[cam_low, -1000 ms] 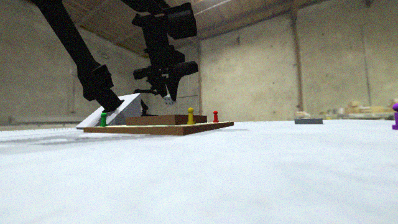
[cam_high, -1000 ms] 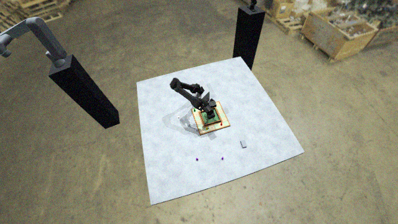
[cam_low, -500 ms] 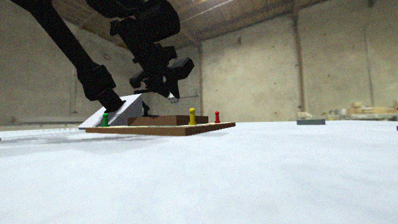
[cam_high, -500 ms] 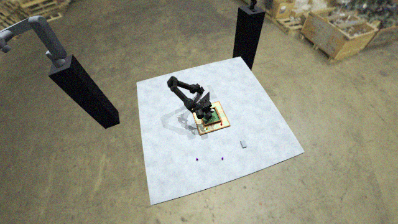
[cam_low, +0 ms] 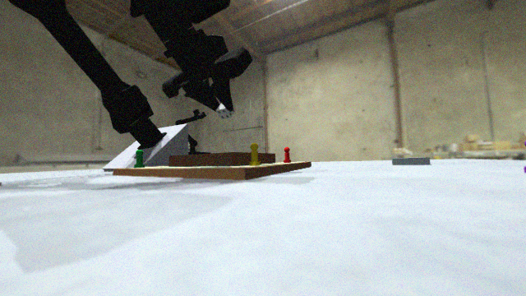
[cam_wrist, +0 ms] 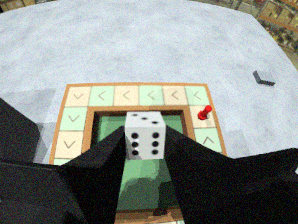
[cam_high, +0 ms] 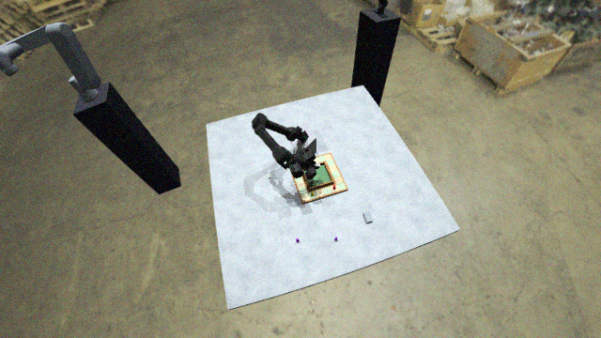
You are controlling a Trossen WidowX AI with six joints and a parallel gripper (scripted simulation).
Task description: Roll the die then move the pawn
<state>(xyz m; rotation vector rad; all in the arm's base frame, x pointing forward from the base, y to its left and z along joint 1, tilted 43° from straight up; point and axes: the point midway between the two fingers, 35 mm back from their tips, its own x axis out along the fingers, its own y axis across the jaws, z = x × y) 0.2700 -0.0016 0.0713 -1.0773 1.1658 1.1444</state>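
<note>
Now: gripper tip right at the white die. Also, from my gripper tip: yellow pawn 10 cm below, 10 cm ahead, 8 cm to the right; green pawn 12 cm behind, 11 cm to the right, 10 cm below; red pawn 12 cm ahead, 10 cm below, 5 cm to the left.
</note>
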